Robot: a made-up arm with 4 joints. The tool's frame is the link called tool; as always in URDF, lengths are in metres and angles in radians. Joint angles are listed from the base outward. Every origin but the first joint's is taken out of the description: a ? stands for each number. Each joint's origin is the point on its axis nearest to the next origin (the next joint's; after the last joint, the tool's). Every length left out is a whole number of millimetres.
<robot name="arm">
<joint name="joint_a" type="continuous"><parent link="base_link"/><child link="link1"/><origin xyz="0.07 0 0.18"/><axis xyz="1 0 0"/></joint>
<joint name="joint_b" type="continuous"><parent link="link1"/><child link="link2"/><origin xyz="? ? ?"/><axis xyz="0 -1 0"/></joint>
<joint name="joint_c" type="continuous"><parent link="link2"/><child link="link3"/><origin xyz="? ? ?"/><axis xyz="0 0 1"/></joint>
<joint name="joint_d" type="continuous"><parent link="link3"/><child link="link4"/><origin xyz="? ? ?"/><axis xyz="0 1 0"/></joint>
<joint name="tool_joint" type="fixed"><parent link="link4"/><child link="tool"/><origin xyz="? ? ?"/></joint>
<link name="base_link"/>
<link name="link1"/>
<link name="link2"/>
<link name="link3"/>
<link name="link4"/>
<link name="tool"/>
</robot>
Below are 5 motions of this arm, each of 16 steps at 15 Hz.
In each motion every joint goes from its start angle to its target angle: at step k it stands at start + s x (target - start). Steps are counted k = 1, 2, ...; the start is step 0. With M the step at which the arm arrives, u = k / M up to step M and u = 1 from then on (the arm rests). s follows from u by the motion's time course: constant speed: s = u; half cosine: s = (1 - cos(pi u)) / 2; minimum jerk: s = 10 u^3 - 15 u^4 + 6 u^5.
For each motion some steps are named. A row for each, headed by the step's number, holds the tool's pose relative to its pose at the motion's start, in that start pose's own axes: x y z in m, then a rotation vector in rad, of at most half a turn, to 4 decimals.
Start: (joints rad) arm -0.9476 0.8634 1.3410 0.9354
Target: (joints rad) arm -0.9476 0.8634 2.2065 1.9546
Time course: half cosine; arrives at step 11
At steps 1, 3, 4, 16:
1: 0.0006 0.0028 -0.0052 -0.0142 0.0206 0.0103
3: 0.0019 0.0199 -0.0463 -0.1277 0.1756 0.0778
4: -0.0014 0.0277 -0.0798 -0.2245 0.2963 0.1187
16: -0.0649 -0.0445 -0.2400 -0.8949 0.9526 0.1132

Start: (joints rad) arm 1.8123 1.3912 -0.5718 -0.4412
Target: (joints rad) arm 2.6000 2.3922 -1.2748 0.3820
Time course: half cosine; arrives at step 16
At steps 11, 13, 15, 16:
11: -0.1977 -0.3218 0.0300 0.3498 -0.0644 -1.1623
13: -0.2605 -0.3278 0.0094 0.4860 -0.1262 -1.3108
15: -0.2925 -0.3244 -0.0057 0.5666 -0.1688 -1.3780
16: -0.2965 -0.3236 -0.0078 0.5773 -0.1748 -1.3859

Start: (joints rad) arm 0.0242 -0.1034 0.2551 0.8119
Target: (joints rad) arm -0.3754 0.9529 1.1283 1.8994
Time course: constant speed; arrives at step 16
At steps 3, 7, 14, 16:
3: -0.0376 0.0609 -0.0777 -0.2120 0.0409 -0.0086
7: -0.0625 0.1121 -0.2059 -0.5205 0.1218 -0.1135
14: -0.0610 0.0907 -0.4278 -1.0194 0.2905 -0.5717
16: -0.0598 0.0632 -0.4771 -1.1285 0.3308 -0.7643

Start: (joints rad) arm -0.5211 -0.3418 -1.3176 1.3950
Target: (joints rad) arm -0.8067 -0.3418 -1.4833 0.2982
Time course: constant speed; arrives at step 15
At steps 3, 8, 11, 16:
3: -0.0135 0.0014 0.0333 0.0467 -0.2716 -0.0269
8: -0.0624 -0.0007 0.0684 0.1132 -0.7244 -0.0914
11: -0.1026 -0.0017 0.0722 0.1453 -0.9956 -0.1418
16: -0.1605 0.0010 0.0540 0.1777 -1.3558 -0.2230

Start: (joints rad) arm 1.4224 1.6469 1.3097 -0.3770
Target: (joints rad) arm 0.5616 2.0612 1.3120 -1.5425
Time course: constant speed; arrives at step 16
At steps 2, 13, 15, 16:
2: -0.0220 0.0707 0.0405 0.0042 -0.1695 0.1173
13: -0.3600 0.2741 0.2138 0.3564 -1.1490 0.6903
15: -0.4375 0.2657 0.2247 0.4808 -1.3265 0.7682
16: -0.4751 0.2565 0.2268 0.5501 -1.4141 0.8026

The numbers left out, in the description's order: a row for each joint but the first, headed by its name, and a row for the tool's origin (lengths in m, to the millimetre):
joint_b: 0 0.249 0.061
joint_c: 0.11 0 0.4
joint_d: -0.013 0.065 0
tool: 0.207 0 0.067

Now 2 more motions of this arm.
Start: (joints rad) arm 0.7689 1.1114 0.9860 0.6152
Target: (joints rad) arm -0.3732 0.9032 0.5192 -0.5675
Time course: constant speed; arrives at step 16
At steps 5, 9, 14, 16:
5: 0.0461 0.1536 0.0137 -0.1179 -0.1964 0.1321
9: 0.0564 0.2846 -0.0119 -0.2010 -0.3482 0.2527
14: 0.0292 0.4419 -0.0892 -0.2923 -0.5356 0.4292
16: 0.0047 0.4983 -0.1332 -0.3237 -0.6105 0.5102

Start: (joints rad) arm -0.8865 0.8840 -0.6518 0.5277
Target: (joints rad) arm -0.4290 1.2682 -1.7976 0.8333
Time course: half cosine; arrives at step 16
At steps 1, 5, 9, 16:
1: 0.0007 -0.0045 0.0016 0.0111 0.0017 -0.0102
5: 0.0092 -0.1041 0.0234 0.2667 0.0493 -0.2288
9: -0.0072 -0.2641 0.0049 0.7584 0.1685 -0.5793
16: -0.0568 -0.3728 -0.0716 1.3372 0.3221 -0.8978

